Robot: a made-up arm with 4 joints.
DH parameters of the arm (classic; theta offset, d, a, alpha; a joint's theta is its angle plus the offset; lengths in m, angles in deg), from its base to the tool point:
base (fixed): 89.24 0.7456 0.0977 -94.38
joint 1: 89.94 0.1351 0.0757 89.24
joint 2: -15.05 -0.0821 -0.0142 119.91
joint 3: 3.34 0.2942 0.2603 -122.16
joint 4: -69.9 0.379 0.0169 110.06
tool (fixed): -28.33 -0.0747 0 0
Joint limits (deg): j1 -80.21..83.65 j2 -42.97..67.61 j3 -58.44..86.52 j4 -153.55..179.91
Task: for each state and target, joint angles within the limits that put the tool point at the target. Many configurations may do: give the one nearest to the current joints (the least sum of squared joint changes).
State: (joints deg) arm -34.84 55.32 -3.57 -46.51
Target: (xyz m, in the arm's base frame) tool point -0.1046 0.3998 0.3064
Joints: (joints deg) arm -16.67 56.80 -5.95 -45.21
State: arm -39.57 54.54 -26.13 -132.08
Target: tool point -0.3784 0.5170 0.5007
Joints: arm -79.80 67.61 -57.94 -107.21
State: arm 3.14 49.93 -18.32 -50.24
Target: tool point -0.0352 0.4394 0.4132
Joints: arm -12.99 59.52 17.14 1.28
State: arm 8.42 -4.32 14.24 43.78
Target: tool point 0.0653 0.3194 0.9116
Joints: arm -28.66 -26.89 30.29 55.04
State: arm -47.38 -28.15 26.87 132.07
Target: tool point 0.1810 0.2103 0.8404
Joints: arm -64.13 -40.20 -19.23 159.49
